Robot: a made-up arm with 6 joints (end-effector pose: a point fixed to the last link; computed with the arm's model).
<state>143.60 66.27 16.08 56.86 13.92 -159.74</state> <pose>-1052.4 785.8 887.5 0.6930 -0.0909 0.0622 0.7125</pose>
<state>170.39 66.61 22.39 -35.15 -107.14 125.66</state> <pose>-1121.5 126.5 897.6 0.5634 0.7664 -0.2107 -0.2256</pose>
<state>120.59 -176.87 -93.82 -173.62 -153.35 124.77</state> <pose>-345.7 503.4 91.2 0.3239 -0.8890 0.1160 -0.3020</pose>
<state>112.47 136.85 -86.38 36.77 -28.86 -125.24</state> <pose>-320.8 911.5 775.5 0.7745 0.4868 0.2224 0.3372</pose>
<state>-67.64 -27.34 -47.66 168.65 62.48 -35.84</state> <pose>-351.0 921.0 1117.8 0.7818 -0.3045 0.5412 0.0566</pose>
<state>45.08 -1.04 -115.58 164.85 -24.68 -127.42</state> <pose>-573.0 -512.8 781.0 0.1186 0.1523 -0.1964 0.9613</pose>
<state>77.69 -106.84 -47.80 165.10 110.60 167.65</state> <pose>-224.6 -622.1 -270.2 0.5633 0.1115 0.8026 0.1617</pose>
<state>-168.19 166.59 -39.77 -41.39 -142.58 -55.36</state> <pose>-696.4 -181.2 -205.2 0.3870 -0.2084 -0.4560 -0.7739</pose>
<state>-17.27 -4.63 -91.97 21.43 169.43 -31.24</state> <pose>-621.2 183.2 1018.2 0.7365 0.4739 0.1506 -0.4586</pose>
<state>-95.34 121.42 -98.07 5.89 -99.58 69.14</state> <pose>-76.1 -607.6 992.2 0.9720 0.0547 -0.0064 0.2286</pose>
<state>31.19 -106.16 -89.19 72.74 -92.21 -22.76</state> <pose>-163.2 -213.7 -242.4 0.4367 0.7774 0.1521 -0.4264</pose>
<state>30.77 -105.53 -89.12 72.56 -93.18 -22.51</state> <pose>-173.4 -217.6 -237.9 0.4410 0.7759 0.1448 -0.4271</pose>
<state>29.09 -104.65 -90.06 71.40 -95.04 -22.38</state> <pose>-180.2 -212.4 -226.2 0.4483 0.7780 0.1268 -0.4214</pose>
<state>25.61 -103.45 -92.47 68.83 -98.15 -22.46</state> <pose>-180.5 -194.5 -204.5 0.4597 0.7842 0.0928 -0.4062</pose>
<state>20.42 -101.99 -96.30 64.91 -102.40 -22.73</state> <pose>-172.3 -166.1 -172.3 0.4751 0.7918 0.0416 -0.3815</pose>
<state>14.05 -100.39 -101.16 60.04 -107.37 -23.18</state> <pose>-155.4 -134.0 -131.5 0.4933 0.7959 -0.0240 -0.3500</pose>
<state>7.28 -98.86 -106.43 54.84 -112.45 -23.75</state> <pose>-132.1 -105.2 -86.3 0.5125 0.7926 -0.0970 -0.3160</pose>
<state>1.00 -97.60 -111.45 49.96 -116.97 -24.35</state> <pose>-106.5 -84.4 -42.4 0.5300 0.7815 -0.1670 -0.2835</pose>
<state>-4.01 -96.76 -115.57 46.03 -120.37 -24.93</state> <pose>-83.5 -72.5 -5.9 0.5437 0.7669 -0.2238 -0.2573</pose>
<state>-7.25 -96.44 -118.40 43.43 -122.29 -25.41</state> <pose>-65.2 -67.6 19.0 0.5520 0.7550 -0.2606 -0.2394</pose>
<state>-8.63 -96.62 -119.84 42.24 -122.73 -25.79</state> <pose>-52.2 -67.2 31.1 0.5546 0.7502 -0.2766 -0.2305</pose>
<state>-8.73 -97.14 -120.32 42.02 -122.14 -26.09</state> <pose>-42.3 -69.0 34.2 0.5533 0.7515 -0.2779 -0.2276</pose>
